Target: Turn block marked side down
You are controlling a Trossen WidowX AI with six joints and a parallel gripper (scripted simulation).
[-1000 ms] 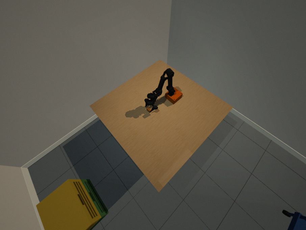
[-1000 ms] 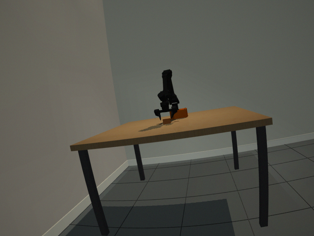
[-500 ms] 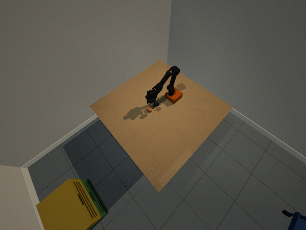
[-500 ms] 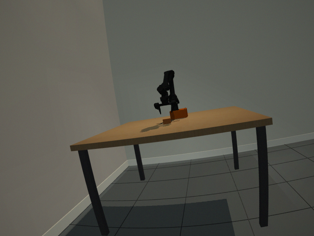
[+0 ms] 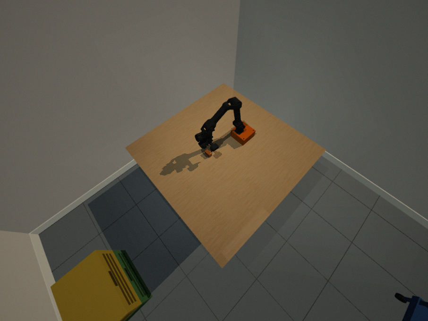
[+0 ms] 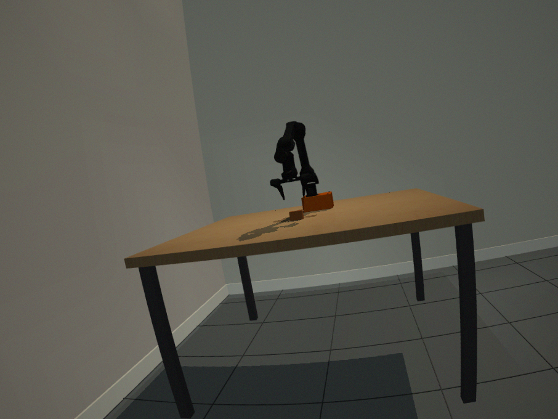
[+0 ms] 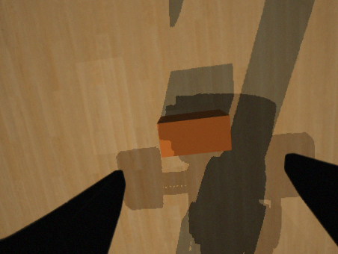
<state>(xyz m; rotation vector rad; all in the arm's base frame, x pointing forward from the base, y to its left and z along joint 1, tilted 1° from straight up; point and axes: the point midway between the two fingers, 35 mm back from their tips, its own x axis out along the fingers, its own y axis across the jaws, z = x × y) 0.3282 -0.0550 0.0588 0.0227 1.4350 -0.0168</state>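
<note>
Now: gripper tip 80 mm above the block.
</note>
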